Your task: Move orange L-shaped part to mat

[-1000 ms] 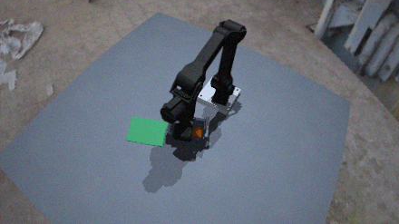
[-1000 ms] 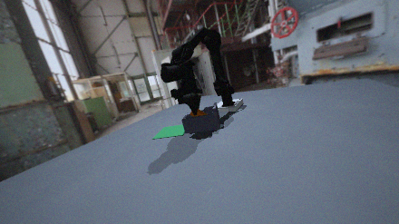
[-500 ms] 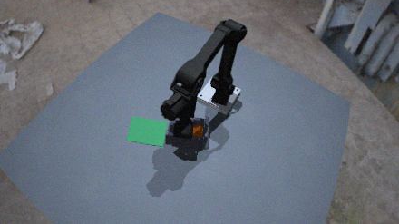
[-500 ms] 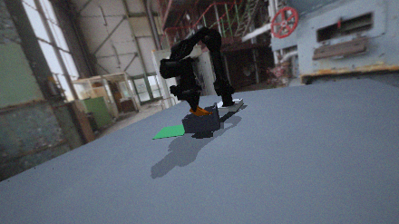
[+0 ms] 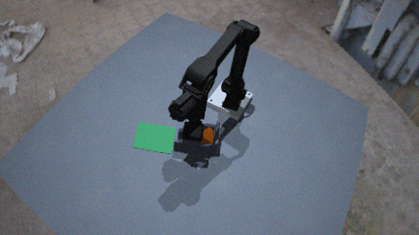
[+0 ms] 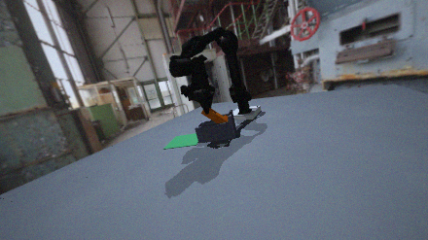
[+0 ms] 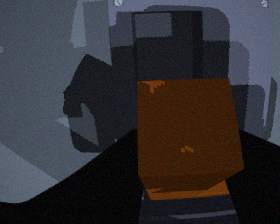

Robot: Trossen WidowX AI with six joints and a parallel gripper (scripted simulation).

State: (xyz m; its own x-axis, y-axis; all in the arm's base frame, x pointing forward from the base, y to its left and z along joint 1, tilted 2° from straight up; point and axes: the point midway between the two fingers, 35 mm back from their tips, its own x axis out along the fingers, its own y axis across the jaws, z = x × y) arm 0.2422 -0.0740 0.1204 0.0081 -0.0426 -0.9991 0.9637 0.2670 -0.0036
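Now: gripper tip 2 cm short of the green mat, 14 cm to the left of it and 12 cm above it. Round my gripper tip: orange L-shaped part: 2 cm behind, 3 cm to the left, 3 cm below.
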